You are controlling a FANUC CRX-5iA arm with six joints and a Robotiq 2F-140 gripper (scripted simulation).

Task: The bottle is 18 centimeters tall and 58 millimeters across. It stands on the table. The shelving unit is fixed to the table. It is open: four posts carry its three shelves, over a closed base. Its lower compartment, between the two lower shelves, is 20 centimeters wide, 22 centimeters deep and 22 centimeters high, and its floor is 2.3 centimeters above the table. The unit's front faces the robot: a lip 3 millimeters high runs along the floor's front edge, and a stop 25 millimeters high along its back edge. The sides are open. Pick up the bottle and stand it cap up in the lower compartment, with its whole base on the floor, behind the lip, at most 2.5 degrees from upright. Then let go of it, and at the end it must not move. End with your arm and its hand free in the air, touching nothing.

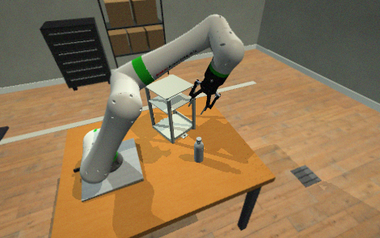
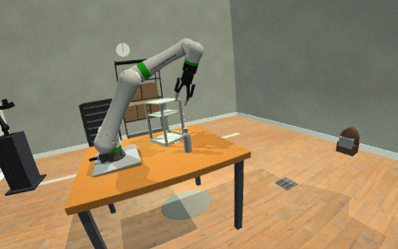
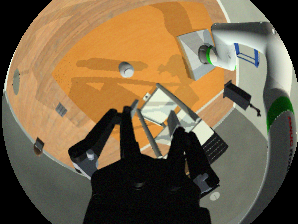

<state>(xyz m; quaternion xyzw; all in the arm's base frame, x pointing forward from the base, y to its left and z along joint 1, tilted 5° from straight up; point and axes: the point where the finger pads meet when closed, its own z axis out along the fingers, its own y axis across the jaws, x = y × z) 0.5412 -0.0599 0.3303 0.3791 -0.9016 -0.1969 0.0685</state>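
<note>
My gripper is now 10 mm past the pale grey bottle, 40 mm to the left of it and 260 mm above it. From my hand the other things lie so: shelving unit 80 mm behind, 300 mm to the left, 200 mm below.
</note>
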